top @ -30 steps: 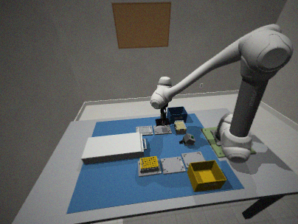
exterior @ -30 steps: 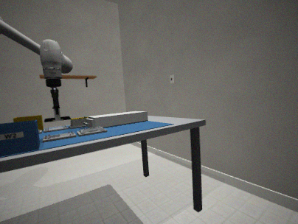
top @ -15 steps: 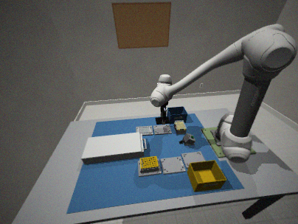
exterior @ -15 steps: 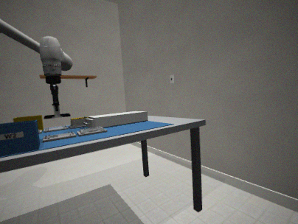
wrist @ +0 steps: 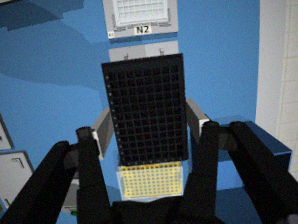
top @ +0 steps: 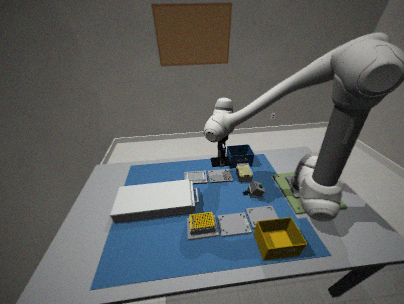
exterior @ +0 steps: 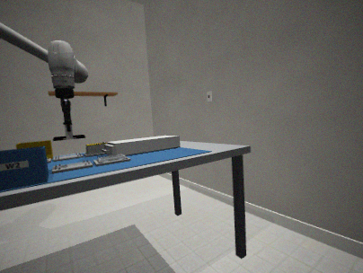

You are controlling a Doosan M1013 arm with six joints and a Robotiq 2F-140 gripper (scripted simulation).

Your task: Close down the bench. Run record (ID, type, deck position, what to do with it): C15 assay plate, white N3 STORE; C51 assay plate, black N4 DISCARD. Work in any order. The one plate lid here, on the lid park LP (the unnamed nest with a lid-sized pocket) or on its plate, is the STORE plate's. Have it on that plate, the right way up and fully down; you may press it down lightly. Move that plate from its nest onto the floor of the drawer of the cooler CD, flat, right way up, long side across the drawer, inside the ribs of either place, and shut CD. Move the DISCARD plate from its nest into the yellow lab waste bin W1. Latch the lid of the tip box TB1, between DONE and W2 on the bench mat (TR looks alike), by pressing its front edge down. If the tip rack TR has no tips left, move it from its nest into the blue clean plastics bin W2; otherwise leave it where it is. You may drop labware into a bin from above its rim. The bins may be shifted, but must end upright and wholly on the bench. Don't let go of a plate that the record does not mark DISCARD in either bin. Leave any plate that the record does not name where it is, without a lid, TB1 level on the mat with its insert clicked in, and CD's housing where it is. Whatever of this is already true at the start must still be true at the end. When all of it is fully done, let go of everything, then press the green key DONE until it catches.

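Right now my hand is 470 mm to the right of the yellow waste bin W1, 260 mm past it and 120 mm above it. From my hand the other things lie so: DONE key box (230 mm behind, 150 mm to the left, 110 mm below); then black plate (20 mm below); then blue bin W2 (160 mm to the right, 160 mm behind, 120 mm below).
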